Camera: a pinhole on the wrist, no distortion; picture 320 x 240 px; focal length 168.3 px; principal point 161.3 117.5 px. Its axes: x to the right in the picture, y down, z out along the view. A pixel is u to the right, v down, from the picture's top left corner.
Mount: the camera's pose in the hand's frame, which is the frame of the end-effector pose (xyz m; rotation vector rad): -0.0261 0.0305 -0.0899 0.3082 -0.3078 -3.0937
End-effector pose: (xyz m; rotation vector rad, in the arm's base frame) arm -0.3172 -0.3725 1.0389 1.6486 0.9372 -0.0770
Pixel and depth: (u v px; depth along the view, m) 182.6 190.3 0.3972
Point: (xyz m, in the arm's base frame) -0.3264 -0.7222 0.9671
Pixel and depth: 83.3 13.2 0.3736
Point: 0.0421 -0.5533 1.1881
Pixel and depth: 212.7 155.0 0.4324
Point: -0.3367 -0.7707 1.0728
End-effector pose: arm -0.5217 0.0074 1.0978 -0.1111 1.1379 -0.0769
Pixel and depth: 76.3 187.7 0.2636
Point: -0.3084 -0.0097 1.1410
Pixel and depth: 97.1 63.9 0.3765
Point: -0.2527 0.2405 1.1468
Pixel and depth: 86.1 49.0 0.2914
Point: -0.3277 0.2178 1.1110
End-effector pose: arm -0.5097 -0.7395 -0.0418 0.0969 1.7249 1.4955
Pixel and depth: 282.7 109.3 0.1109
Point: -0.4512 -0.7929 0.0706
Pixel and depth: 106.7 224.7 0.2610
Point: -0.3487 -0.5944 -0.1002
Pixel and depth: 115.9 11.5 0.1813
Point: -0.5360 -0.6392 0.1216
